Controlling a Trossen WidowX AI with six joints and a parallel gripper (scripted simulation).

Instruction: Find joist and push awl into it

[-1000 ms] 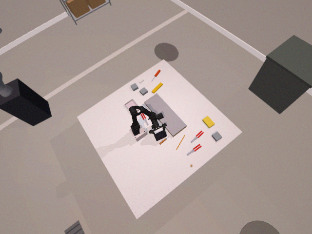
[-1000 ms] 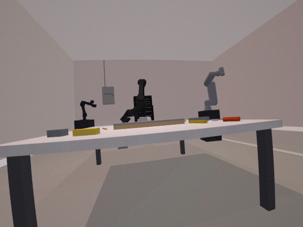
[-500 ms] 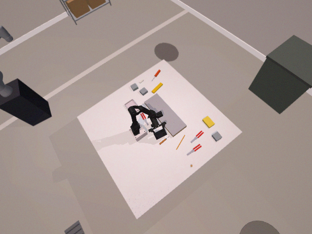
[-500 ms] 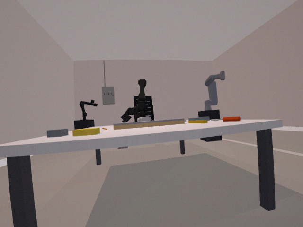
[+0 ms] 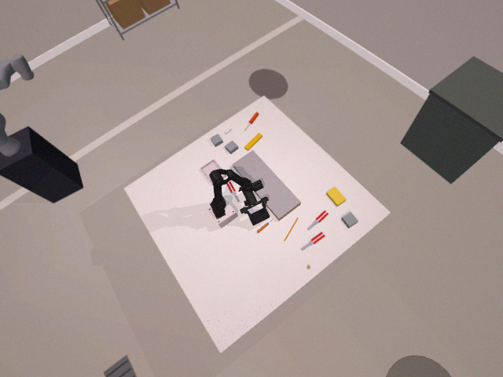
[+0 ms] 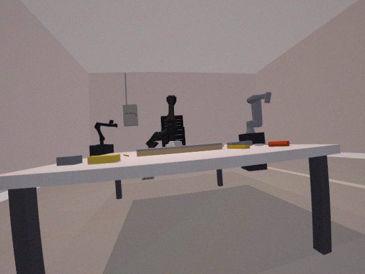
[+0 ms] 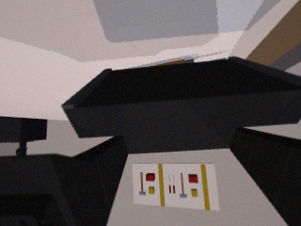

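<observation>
Right now the awl is 80 mm below my gripper tip, 30 mm to the right of it and 20 mm ahead of it. The rest, counted from my gripper tip: orange pencil (140 mm to the right, 140 mm ahead, 80 mm below); then stud finder (10 mm below, 10 mm ahead); then square light (30 mm ahead, 10 mm to the right).
</observation>
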